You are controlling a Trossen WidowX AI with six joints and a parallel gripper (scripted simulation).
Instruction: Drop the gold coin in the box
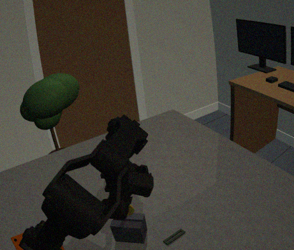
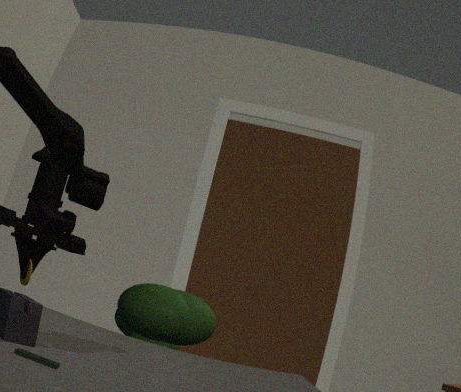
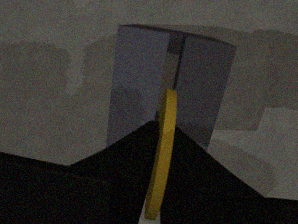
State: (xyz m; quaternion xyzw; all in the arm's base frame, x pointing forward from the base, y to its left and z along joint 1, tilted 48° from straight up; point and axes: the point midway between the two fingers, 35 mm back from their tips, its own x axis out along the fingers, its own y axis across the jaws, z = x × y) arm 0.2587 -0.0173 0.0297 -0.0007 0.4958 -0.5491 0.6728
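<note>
Now: gripper tip 10 mm below the gold coin.
</note>
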